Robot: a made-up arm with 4 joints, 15 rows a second.
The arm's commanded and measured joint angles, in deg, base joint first. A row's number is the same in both.
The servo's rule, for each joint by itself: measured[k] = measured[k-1] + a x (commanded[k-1-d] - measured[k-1]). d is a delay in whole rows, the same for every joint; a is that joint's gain. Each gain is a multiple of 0.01, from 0.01 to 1. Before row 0 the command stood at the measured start. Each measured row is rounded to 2 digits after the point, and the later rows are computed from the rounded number. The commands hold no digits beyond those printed.
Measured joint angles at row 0: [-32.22 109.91 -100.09 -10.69]
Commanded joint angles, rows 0 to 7: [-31.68 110.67 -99.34 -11.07]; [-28.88 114.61 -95.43 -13.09]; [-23.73 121.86 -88.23 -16.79]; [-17.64 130.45 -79.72 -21.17]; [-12.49 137.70 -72.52 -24.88]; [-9.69 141.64 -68.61 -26.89]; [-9.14 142.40 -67.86 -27.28]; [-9.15 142.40 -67.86 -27.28]
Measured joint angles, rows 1 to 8: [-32.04 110.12 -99.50 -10.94]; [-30.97 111.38 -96.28 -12.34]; [-28.51 114.31 -89.92 -15.23]; [-24.81 118.83 -81.86 -19.09]; [-20.62 124.11 -74.48 -22.85]; [-16.90 129.02 -69.84 -25.48]; [-14.26 132.77 -68.28 -26.65]; [-12.52 135.47 -67.95 -27.06]
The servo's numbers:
d 0
a 0.34 0.28 0.79 0.65

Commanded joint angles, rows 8 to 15: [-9.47 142.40 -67.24 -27.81]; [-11.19 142.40 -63.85 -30.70]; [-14.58 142.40 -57.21 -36.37]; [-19.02 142.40 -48.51 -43.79]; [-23.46 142.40 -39.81 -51.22]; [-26.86 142.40 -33.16 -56.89]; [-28.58 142.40 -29.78 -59.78]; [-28.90 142.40 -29.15 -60.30]
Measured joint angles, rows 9 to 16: [-11.48 137.41 -67.39 -27.55]; [-11.38 138.81 -64.59 -29.60]; [-12.47 139.82 -58.76 -34.00]; [-14.70 140.54 -50.66 -40.36]; [-17.68 141.06 -42.09 -47.42]; [-20.80 141.44 -35.04 -53.58]; [-23.45 141.71 -30.88 -57.61]; [-25.30 141.90 -29.51 -59.36]
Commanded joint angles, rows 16 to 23: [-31.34 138.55 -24.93 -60.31]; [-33.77 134.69 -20.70 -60.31]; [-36.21 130.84 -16.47 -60.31]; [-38.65 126.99 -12.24 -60.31]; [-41.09 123.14 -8.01 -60.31]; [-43.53 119.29 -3.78 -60.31]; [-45.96 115.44 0.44 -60.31]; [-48.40 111.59 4.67 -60.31]
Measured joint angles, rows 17 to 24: [-27.35 140.96 -25.89 -59.98]; [-29.53 139.20 -21.79 -60.19]; [-31.80 136.86 -17.59 -60.27]; [-34.13 134.10 -13.36 -60.30]; [-36.50 131.03 -9.13 -60.31]; [-38.89 127.74 -4.90 -60.31]; [-41.29 124.30 -0.68 -60.31]; [-43.71 120.74 3.55 -60.31]
